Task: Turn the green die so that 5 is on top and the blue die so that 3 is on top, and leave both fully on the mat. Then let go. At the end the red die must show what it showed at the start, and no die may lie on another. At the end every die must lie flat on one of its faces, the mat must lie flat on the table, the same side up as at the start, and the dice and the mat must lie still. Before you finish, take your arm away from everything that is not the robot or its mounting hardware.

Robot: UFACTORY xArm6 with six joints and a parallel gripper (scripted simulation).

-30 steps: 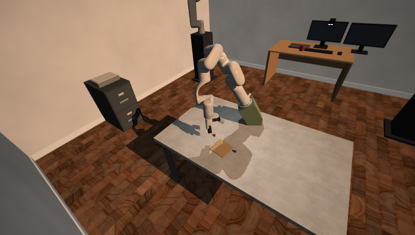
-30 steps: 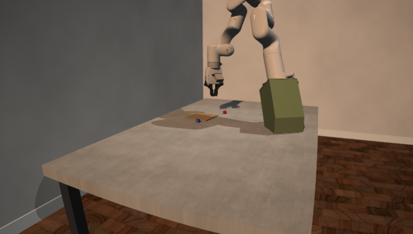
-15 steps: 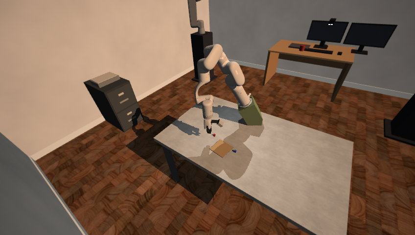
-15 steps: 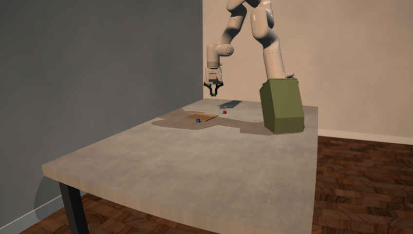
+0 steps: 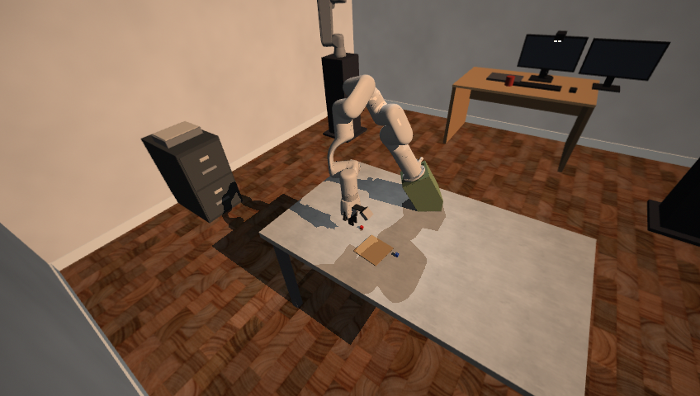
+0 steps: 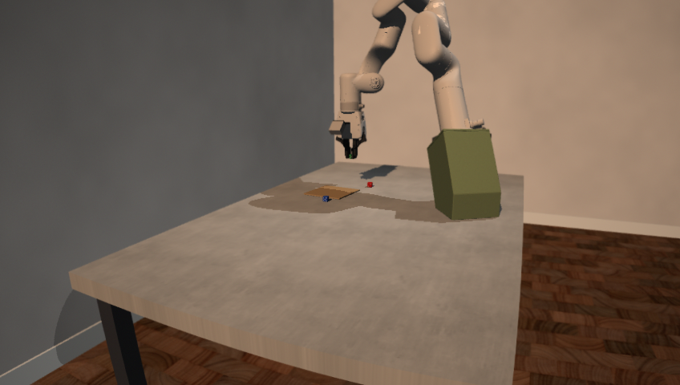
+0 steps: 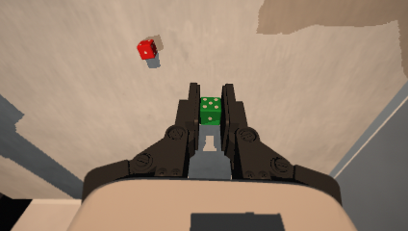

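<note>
Right now my hand is 10 mm to the left of the green die and 10 mm above it. Also, from my hand: blue die 240 mm to the left, 110 mm below, 20 mm behind; tan mat 130 mm to the left, 120 mm below, 10 mm ahead; red die 110 mm below, 70 mm behind.
</note>
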